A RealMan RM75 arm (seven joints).
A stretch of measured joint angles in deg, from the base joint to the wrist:
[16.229 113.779 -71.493 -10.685 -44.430 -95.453 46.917]
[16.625 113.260 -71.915 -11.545 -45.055 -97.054 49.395]
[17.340 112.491 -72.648 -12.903 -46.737 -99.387 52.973]
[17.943 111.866 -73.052 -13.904 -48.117 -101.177 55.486]
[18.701 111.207 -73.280 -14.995 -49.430 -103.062 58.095]
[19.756 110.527 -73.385 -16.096 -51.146 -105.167 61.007]
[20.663 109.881 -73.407 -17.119 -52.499 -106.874 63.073]
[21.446 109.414 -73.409 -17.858 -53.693 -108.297 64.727]
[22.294 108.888 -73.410 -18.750 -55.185 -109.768 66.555]
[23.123 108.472 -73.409 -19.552 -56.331 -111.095 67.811]
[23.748 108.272 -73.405 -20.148 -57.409 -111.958 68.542]
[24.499 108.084 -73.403 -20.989 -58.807 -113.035 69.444]
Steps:
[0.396 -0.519 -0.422 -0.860 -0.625 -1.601 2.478]
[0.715 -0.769 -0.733 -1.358 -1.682 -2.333 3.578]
[0.603 -0.625 -0.404 -1.001 -1.380 -1.790 2.513]
[0.758 -0.659 -0.228 -1.091 -1.313 -1.885 2.609]
[1.055 -0.680 -0.105 -1.101 -1.716 -2.105 2.912]
[0.907 -0.646 -0.022 -1.023 -1.353 -1.707 2.066]
[0.783 -0.467 -0.002 -0.739 -1.194 -1.423 1.654]
[0.848 -0.526 -0.001 -0.892 -1.492 -1.471 1.828]
[0.829 -0.416 0.001 -0.802 -1.146 -1.327 1.256]
[0.625 -0.200 0.004 -0.596 -1.078 -0.863 0.731]
[0.751 -0.188 0.002 -0.841 -1.398 -1.077 0.902]

